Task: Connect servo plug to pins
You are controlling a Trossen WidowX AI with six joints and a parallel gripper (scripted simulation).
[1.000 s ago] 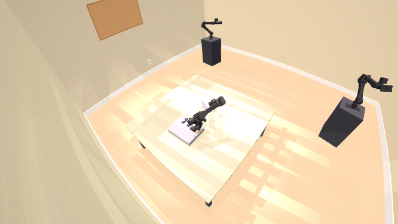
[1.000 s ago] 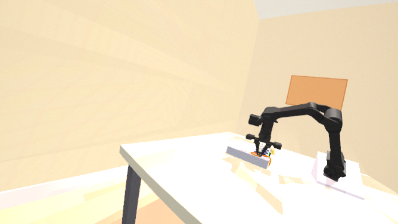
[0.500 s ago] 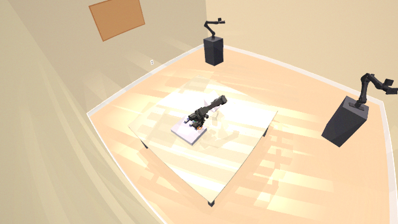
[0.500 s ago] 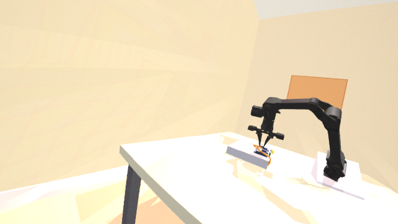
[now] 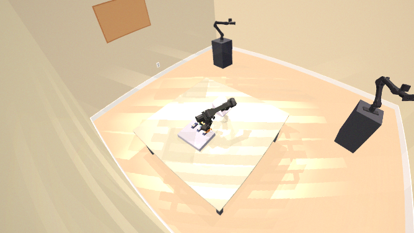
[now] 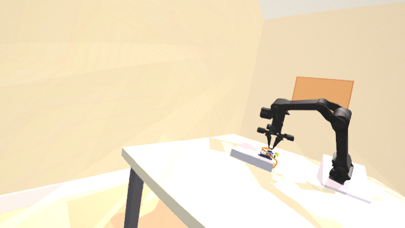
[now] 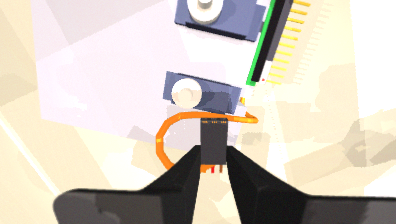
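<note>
Right now the white band is 70 mm to the right of my gripper tip, 40 mm below it and 20 mm behind it. The rest, counted from my gripper tip: green strip 110 mm to the right, 60 mm below, 10 mm behind; printed holder 140 mm ahead, 90 mm below, 80 mm to the right; red dot 60 mm to the right, 40 mm below, 20 mm behind.
</note>
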